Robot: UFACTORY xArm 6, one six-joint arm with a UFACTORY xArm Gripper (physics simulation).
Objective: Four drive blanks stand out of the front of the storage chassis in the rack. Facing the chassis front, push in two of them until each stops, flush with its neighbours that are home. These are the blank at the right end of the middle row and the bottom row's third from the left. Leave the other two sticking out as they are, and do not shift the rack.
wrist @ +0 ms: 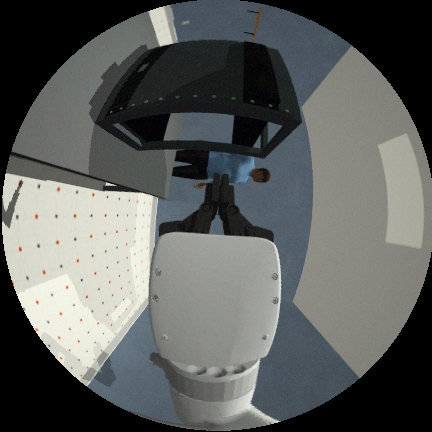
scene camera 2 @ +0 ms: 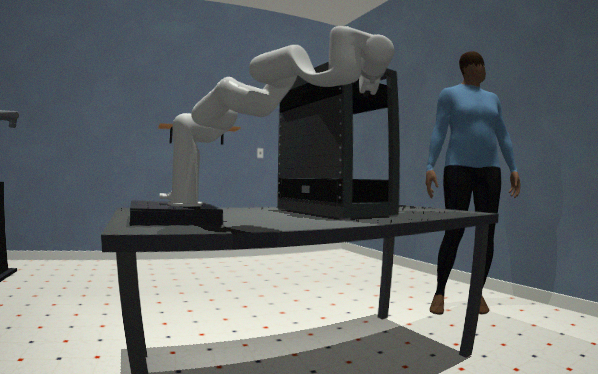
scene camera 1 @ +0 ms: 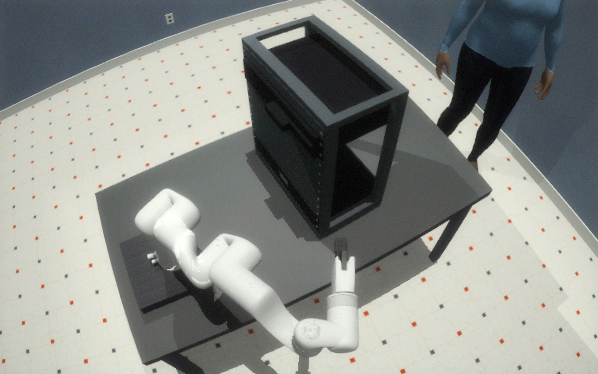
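Where they show: gripper, fingertip midpoint: (wrist: 219, 181) (scene camera 1: 340, 239); arm's base, link origin: (scene camera 2: 184, 204) (scene camera 1: 172, 256).
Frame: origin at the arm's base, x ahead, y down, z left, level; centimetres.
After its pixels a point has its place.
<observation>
The dark rack (scene camera 1: 327, 180) {x 55.7, y -32.3, z -11.2 cm} (scene camera 2: 348, 150) {x 56.2, y -19.9, z -11.1 cm} (wrist: 200, 114) {x 57.9, y -31.1, z -10.9 cm} stands upright on the table. In scene camera 1, dark shapes (scene camera 1: 278, 116) {x 47.2, y -46.7, z 5.9 cm} stick out of the upper part of its front; I cannot tell the single drive blanks or their rows there. In scene camera 2 and the wrist view, the front is too dark and slanted to make out the blanks. My gripper (scene camera 1: 341, 243) {x 49.2, y -37.8, z -33.2 cm} (scene camera 2: 369, 92) {x 49.2, y -37.8, z -33.2 cm} (wrist: 219, 181) {x 49.2, y -37.8, z -33.2 cm} is shut and empty. It is in the air off the rack's open right side, apart from the frame, and does not face the chassis front.
The table (scene camera 1: 230, 210) {x 27.2, y 5.1, z 14.3 cm} (scene camera 2: 280, 239) {x 24.6, y 7.3, z -31.1 cm} carries the rack and my black base block (scene camera 1: 150, 295) {x -12.6, y -0.1, z -12.8 cm} (scene camera 2: 175, 217) {x -3.8, y 2.7, z -15.6 cm}. My arm stretches along the table's near edge in scene camera 1. A person (scene camera 1: 505, 40) (scene camera 2: 472, 130) (wrist: 232, 167) stands beyond the table, behind the rack.
</observation>
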